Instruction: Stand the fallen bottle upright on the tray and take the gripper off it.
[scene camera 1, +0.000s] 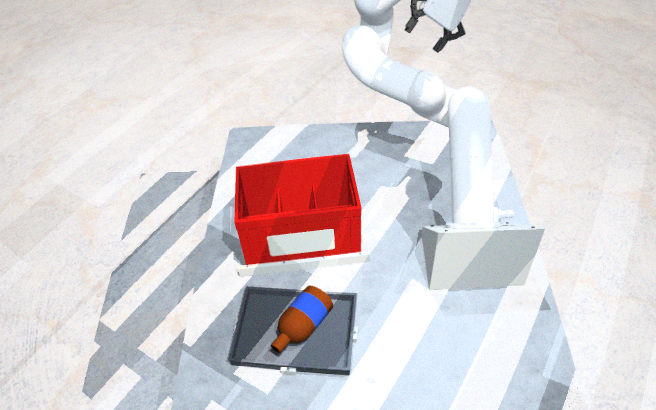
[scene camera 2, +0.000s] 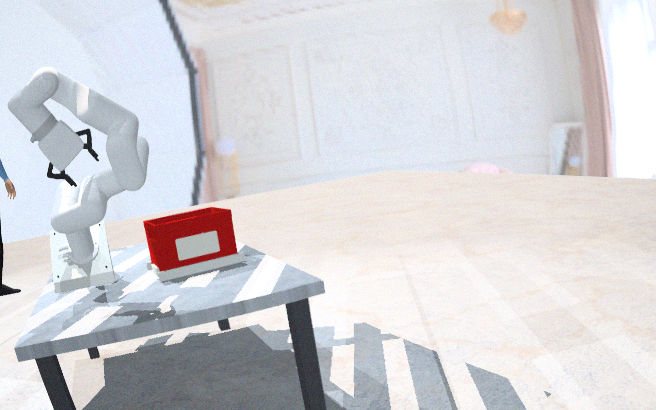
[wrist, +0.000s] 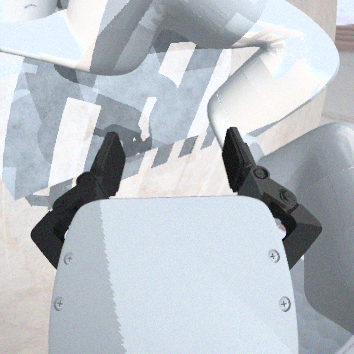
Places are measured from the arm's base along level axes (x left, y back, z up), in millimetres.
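Pixels of known places: gripper, fingertip midpoint: (scene camera 1: 421, 41) (scene camera 2: 86, 172) (wrist: 171, 141); arm's base, link origin: (scene camera 1: 473, 227) (scene camera 2: 83, 249).
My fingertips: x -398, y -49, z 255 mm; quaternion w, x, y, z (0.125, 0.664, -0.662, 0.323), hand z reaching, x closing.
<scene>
Ahead of a thing's pixels: the offset from my fingertips to its top centre. "pt": to the spot under its first point.
A brown bottle {dx +549, dy -357, dz -293 mm} (scene camera 1: 302, 320) with a blue band lies on its side on the dark tray {pt dx +531, dy -486, dz -359 mm} (scene camera 1: 240, 327) in scene camera 1, its neck toward the tray's front edge and its base toward the back. The bottle and tray do not show in scene camera 2 or the wrist view. My gripper (scene camera 1: 424, 39) (scene camera 2: 87, 173) (wrist: 171, 141) is wide open with nothing between its fingers. It hangs high above the far part of the table, well away from the bottle.
A red crate {dx +272, dy -340, dz -197 mm} (scene camera 1: 298, 220) (scene camera 2: 195, 241) with inner dividers stands behind the tray. A low white strip (scene camera 1: 304, 264) (scene camera 2: 200, 267) runs along its front. The arm's base block (scene camera 1: 480, 260) stands to the right of the crate in scene camera 1.
</scene>
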